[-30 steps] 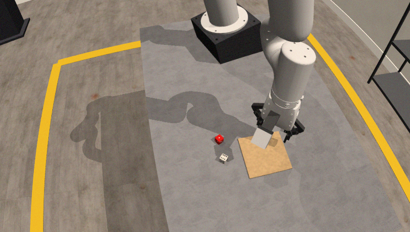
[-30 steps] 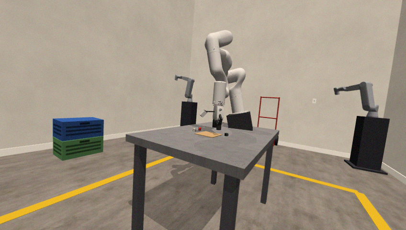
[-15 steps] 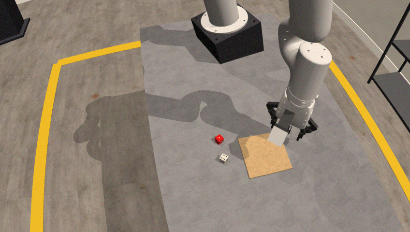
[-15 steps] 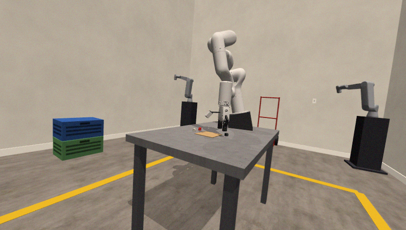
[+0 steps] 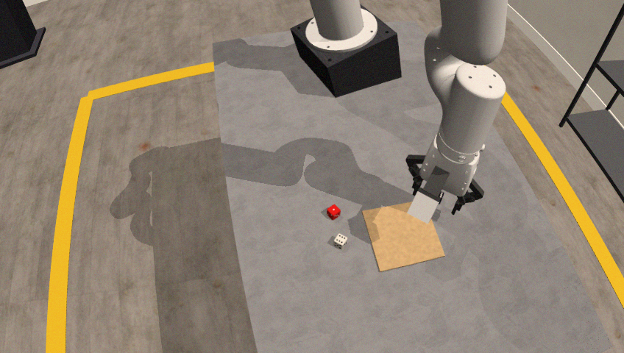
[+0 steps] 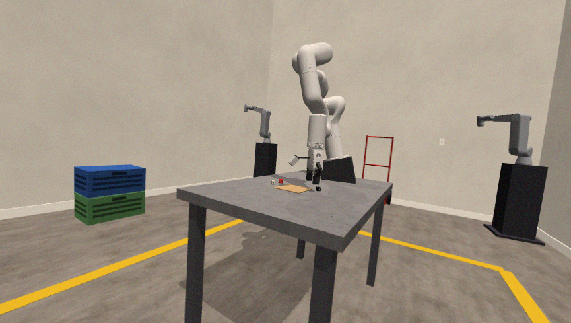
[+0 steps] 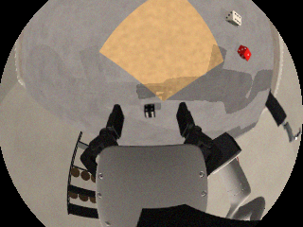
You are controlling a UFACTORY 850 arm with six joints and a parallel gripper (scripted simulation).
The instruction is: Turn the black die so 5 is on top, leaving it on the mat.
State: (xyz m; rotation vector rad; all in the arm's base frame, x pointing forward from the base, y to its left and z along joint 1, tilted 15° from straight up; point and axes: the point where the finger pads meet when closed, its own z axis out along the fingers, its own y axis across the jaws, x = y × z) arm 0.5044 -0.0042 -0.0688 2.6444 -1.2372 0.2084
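Now: hand 20 mm past the black die, 30 mm to the right of it and 40 mm above it. Round my hand: white die 10 mm ahead, 210 mm to the right, 40 mm below; then mat 30 mm ahead, 80 mm to the right, 50 mm below; then red die 60 mm behind, 200 mm to the right, 40 mm below.
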